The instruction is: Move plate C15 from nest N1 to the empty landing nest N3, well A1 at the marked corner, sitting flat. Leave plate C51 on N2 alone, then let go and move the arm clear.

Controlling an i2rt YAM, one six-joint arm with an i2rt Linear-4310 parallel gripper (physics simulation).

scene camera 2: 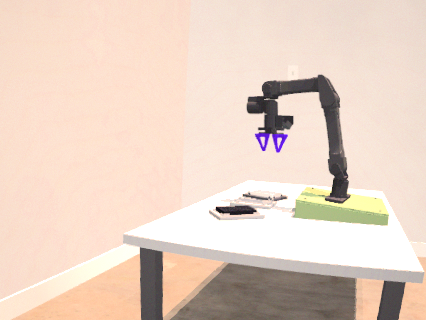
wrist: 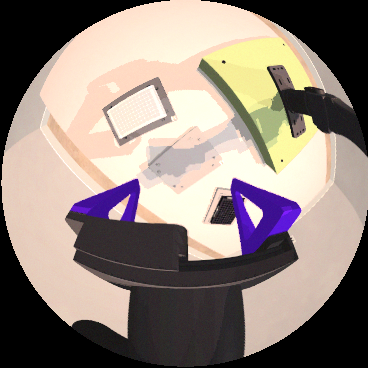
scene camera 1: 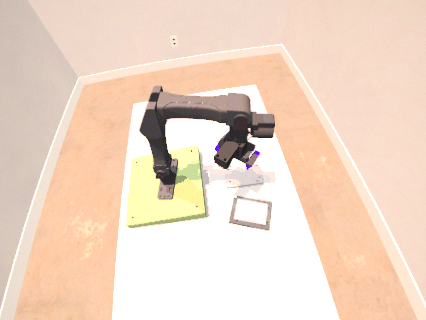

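Note:
My gripper is open and empty, high above the table, fingers pointing down. A white plate sits in a dark grey nest. A black plate sits on a pale nest; the right finger partly covers it in the wrist view, and the arm hides it in scene camera 1. A pale empty nest lies between them, partly in the arm's shadow. Labels and corner marks are too small to read.
The arm stands on a raised yellow-green base block beside the nests. The white table carries the block and the three nests. The nests lie in a row, with gaps between them.

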